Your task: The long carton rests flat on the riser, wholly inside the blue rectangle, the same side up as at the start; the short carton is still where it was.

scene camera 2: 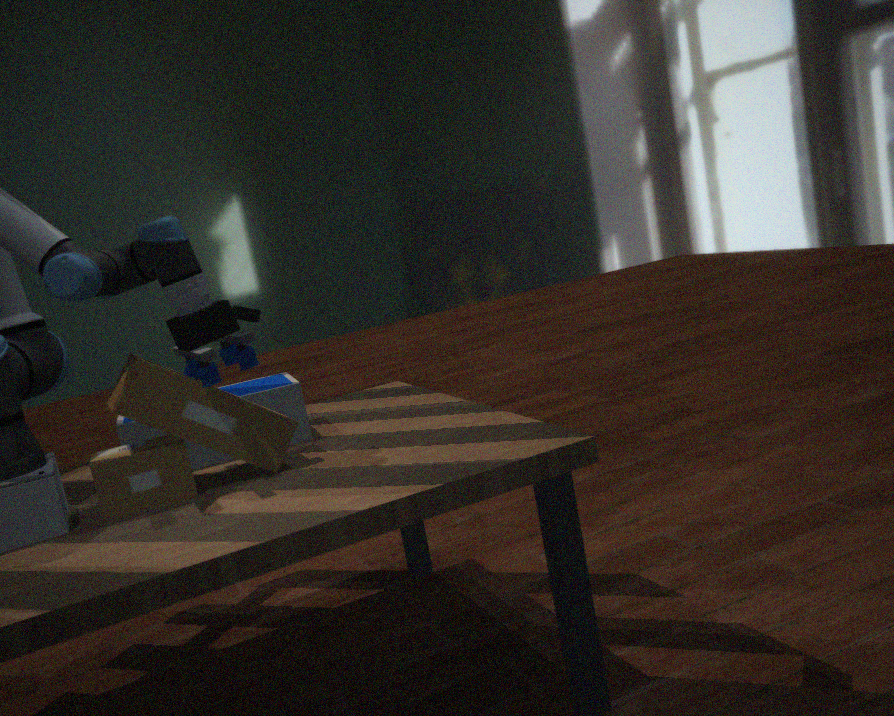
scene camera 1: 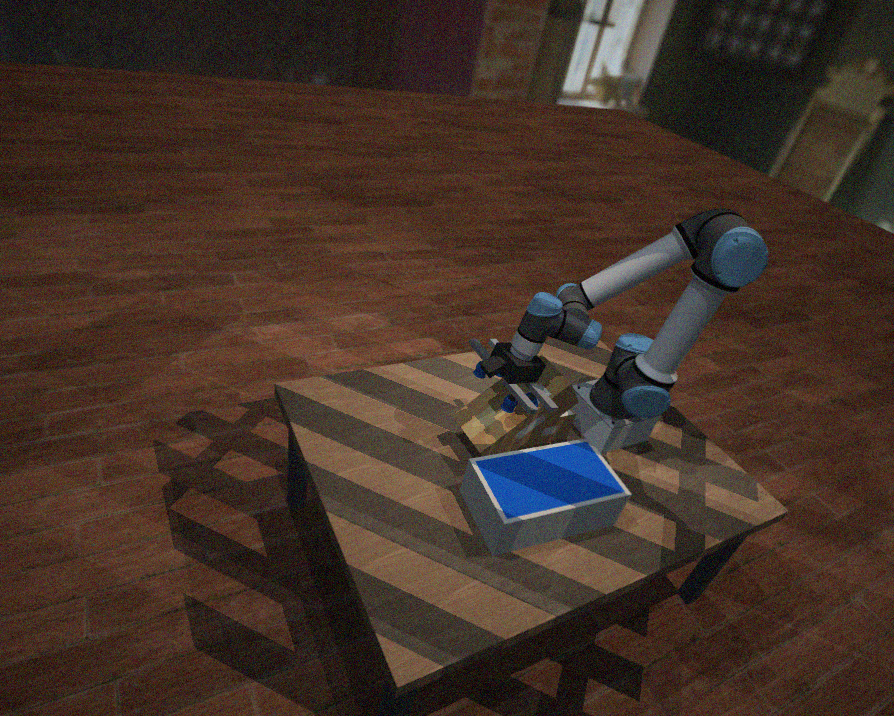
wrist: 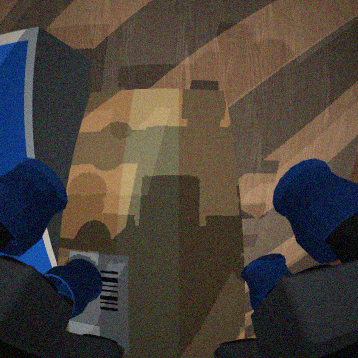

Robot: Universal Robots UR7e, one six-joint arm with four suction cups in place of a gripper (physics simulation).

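Pixels of known places: end effector, tool point: (scene camera 2: 223,372) (scene camera 1: 502,390) (wrist: 168,241); arm's base, origin of the base link: (scene camera 1: 614,401).
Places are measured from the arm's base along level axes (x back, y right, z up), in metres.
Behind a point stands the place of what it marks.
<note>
The long carton (scene camera 1: 488,425) @(y 0.035, x -0.444, z 0.009 m) (scene camera 2: 234,425) @(y 0.131, x -0.378, z -0.002 m) (wrist: 160,160) @(y 0.066, x -0.424, z 0.023 m) lies tilted. Its high end rests on the short carton (scene camera 1: 554,421) @(y 0.010, x -0.220, z -0.023 m) (scene camera 2: 139,483) @(y 0.113, x -0.205, z -0.059 m) (wrist: 253,193), its low end on the table. A grey barcode label shows near its high end. My suction gripper (scene camera 1: 510,397) @(y 0.074, x -0.392, z 0.087 m) (scene camera 2: 220,365) @(y 0.074, x -0.392, z 0.087 m) (wrist: 170,248) @(y 0.074, x -0.392, z 0.087 m) is down on the carton's label end, with the cups against its top face. The grey riser (scene camera 1: 544,524) @(y -0.267, x -0.473, z -0.027 m) (scene camera 2: 287,411) @(y -0.058, x -0.524, z -0.040 m) (wrist: 60,89) @(y -0.061, x -0.504, z -0.035 m) with the blue rectangle (scene camera 1: 551,479) @(y -0.185, x -0.401, z 0.013 m) (scene camera 2: 255,385) @(y -0.165, x -0.496, z 0.012 m) (wrist: 12,106) @(y -0.092, x -0.486, z 0.012 m) stands right beside the cartons. Nothing lies on it.
The striped wooden table (scene camera 1: 409,583) @(y -0.235, x -0.800, z -0.108 m) (scene camera 2: 409,455) @(y 0.281, x -0.633, z -0.108 m) carries everything. The arm's base (scene camera 1: 611,426) @(y -0.081, x -0.086, z -0.003 m) stands just behind the riser and the short carton. The table's edges drop to a wooden floor.
</note>
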